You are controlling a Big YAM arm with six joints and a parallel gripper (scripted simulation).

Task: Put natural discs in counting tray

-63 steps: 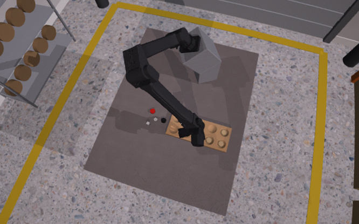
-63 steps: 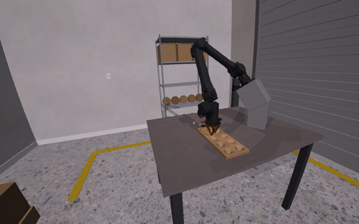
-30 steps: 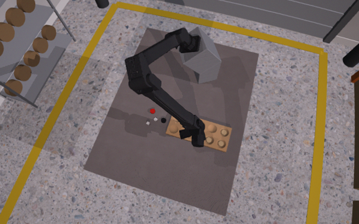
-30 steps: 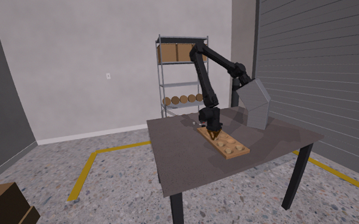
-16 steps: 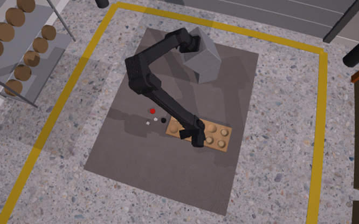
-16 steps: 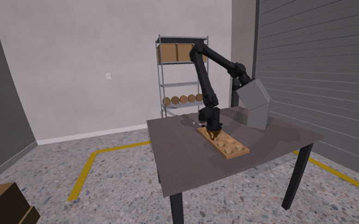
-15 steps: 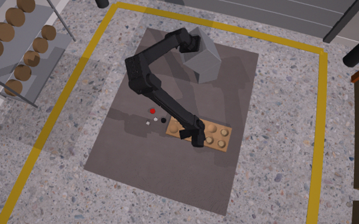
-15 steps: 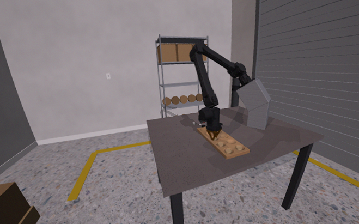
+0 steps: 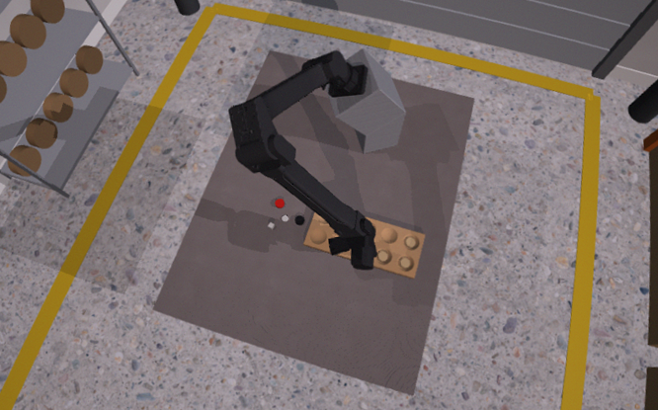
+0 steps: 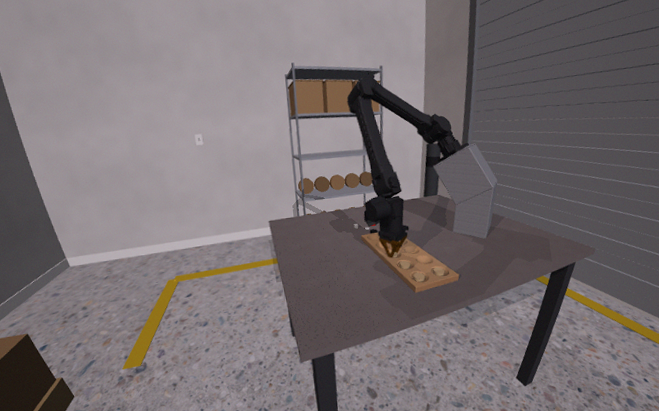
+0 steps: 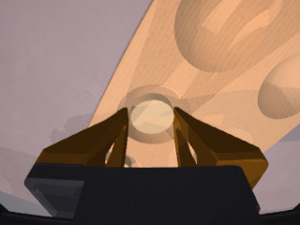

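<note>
Right now the wooden counting tray is 4 cm behind my hand, 1 cm to the left of it and 1 cm below it. The rest, counted from my hand: white cube (32 cm to the right, 4 cm behind, 2 cm below); then white disc (28 cm to the right, 8 cm behind, 2 cm below); then black piece (22 cm to the right, 8 cm behind, 2 cm below).
</note>
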